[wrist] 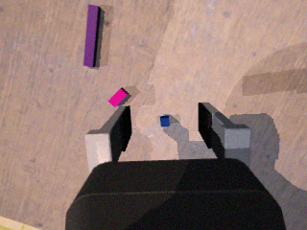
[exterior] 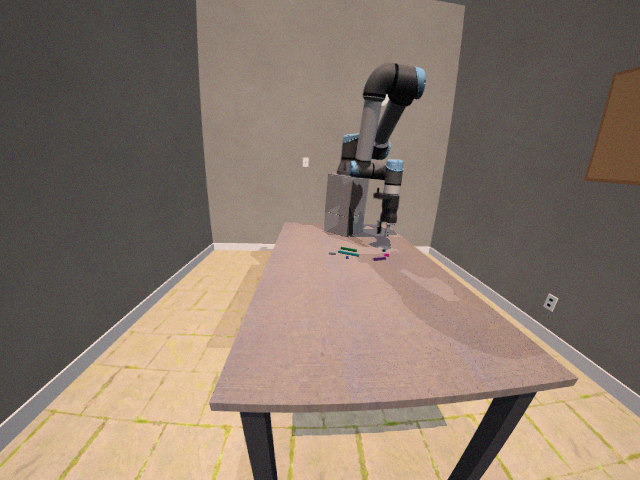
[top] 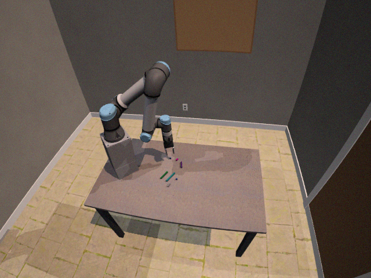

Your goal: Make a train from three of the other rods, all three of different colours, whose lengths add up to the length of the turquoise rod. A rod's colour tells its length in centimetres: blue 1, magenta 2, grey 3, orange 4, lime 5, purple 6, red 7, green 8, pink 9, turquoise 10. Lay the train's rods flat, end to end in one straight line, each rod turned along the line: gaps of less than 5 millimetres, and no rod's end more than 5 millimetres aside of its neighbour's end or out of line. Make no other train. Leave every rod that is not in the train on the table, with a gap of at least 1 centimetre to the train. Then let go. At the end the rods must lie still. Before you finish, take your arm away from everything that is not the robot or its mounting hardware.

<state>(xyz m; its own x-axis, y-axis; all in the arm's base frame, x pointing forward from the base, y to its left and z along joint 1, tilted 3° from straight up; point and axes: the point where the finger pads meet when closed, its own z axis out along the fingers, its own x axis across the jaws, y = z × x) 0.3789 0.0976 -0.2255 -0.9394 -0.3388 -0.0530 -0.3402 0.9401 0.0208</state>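
Right now my hand is 10 mm short of the grey rod, 240 mm to the left of it and 100 mm above it. Round my hand: magenta rod (50 mm ahead, 10 mm to the left, 100 mm below); then purple rod (90 mm ahead, 40 mm to the right, 100 mm below); then green rod (40 mm behind, 150 mm to the right, 100 mm below).
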